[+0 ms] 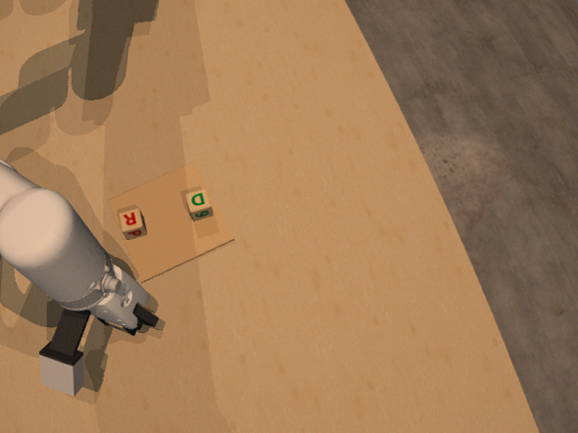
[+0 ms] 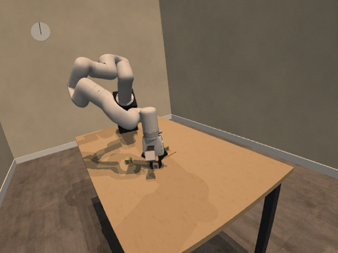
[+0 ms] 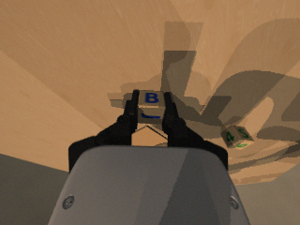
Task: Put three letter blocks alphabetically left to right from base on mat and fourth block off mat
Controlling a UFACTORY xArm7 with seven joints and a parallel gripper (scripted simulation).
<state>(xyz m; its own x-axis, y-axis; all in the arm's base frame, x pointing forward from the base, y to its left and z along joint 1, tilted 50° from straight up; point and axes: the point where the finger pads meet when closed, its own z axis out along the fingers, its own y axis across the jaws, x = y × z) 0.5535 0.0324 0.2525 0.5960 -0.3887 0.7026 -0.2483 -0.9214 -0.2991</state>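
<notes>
Right now my hand is 14 cm past the tan mat, 6 cm to the right of it and 2 cm above it. Round my hand: green D block: 15 cm behind, 11 cm to the left.
</notes>
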